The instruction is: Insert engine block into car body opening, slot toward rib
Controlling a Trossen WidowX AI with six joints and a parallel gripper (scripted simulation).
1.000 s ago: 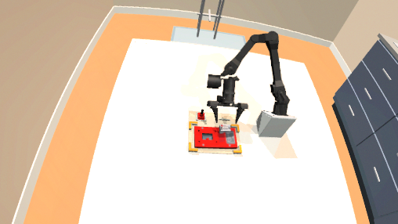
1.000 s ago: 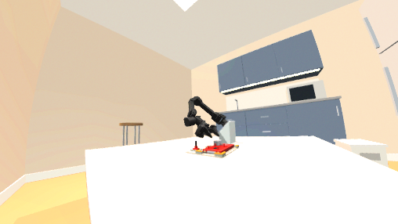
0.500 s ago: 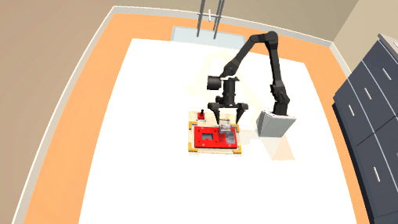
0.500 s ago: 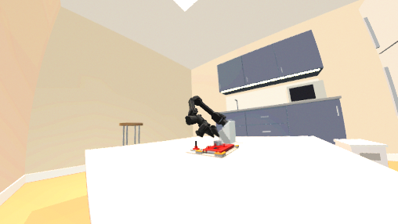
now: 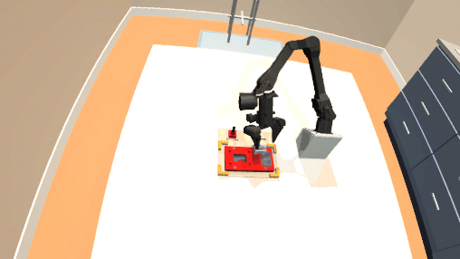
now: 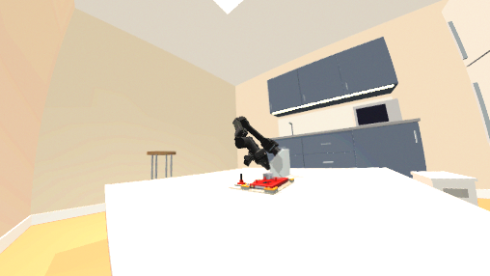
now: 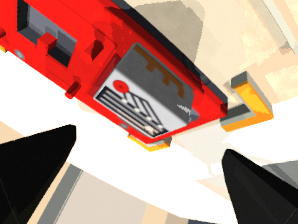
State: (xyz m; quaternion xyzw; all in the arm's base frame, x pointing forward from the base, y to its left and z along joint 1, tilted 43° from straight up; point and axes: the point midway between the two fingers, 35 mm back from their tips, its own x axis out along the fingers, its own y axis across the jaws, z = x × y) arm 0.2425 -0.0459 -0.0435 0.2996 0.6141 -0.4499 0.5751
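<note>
The grey engine block is 2 cm ahead of my gripper tip and 3 cm below it.
</note>
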